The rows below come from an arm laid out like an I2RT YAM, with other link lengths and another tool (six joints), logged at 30 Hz.
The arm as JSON. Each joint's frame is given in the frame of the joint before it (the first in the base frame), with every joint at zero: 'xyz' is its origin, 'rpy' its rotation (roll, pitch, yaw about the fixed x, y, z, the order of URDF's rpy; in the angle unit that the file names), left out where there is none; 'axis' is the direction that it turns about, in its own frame. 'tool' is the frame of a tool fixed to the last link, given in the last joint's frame.
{
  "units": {
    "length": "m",
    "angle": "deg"
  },
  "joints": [
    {
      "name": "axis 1",
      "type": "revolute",
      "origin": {
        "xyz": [
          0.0,
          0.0,
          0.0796
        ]
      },
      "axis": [
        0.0,
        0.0,
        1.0
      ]
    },
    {
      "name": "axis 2",
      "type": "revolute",
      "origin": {
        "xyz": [
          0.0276,
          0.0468,
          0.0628
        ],
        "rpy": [
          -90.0,
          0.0,
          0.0
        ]
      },
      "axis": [
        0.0,
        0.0,
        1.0
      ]
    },
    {
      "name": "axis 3",
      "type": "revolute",
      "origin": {
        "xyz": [
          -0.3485,
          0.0,
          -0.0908
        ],
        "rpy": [
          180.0,
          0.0,
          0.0
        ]
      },
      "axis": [
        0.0,
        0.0,
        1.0
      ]
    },
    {
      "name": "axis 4",
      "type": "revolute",
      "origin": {
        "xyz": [
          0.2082,
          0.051,
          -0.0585
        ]
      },
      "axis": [
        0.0,
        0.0,
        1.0
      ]
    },
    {
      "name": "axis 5",
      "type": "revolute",
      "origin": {
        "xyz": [
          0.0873,
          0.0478,
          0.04
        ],
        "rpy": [
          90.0,
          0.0,
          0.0
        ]
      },
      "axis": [
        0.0,
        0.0,
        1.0
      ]
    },
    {
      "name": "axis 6",
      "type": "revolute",
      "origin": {
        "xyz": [
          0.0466,
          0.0,
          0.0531
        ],
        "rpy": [
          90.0,
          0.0,
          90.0
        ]
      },
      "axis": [
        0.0,
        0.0,
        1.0
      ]
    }
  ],
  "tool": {
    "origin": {
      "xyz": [
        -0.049,
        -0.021,
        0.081
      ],
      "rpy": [
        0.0,
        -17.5,
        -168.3
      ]
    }
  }
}
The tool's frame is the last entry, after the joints.
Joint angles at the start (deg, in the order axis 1, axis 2, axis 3, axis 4, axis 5, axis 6):
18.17, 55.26, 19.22, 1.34, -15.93, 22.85
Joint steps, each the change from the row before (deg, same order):
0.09, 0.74, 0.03, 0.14, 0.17, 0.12
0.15, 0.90, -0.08, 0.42, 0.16, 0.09
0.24, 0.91, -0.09, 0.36, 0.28, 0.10
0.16, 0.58, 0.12, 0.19, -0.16, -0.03
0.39, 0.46, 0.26, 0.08, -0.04, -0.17
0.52, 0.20, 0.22, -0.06, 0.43, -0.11
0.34, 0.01, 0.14, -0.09, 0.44, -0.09
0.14, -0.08, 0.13, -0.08, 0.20, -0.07
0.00, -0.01, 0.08, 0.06, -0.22, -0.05
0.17, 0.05, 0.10, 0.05, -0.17, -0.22
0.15, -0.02, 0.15, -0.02, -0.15, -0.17
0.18, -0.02, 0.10, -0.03, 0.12, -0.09
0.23, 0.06, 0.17, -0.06, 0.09, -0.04
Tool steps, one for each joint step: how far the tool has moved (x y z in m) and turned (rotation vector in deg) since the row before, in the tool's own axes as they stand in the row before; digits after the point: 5 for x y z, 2 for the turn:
-0.00006, 0.00017, 0.00267, 0.46, -0.40, 0.09
0.00015, 0.00001, 0.00319, 0.47, -0.35, 0.02
0.00007, -0.00031, 0.00343, 0.51, -0.44, -0.02
0.00122, 0.00016, 0.00139, 0.37, 0.07, -0.17
0.00211, 0.00016, 0.00075, 0.22, 0.19, -0.45
0.00149, 0.00004, 0.00053, -0.03, -0.08, -0.41
0.00069, 0.00013, 0.00013, -0.17, -0.15, -0.26
0.00050, 0.00041, -0.00038, -0.19, -0.01, -0.13
0.00077, 0.00031, -0.00057, -0.02, 0.26, -0.08
0.00125, -0.00018, -0.00042, 0.01, 0.29, -0.36
0.00124, 0.00009, -0.00069, -0.04, 0.29, -0.30
0.00069, 0.00011, -0.00025, -0.10, 0.05, -0.20
0.00105, 0.00025, -0.00014, -0.02, 0.09, -0.19

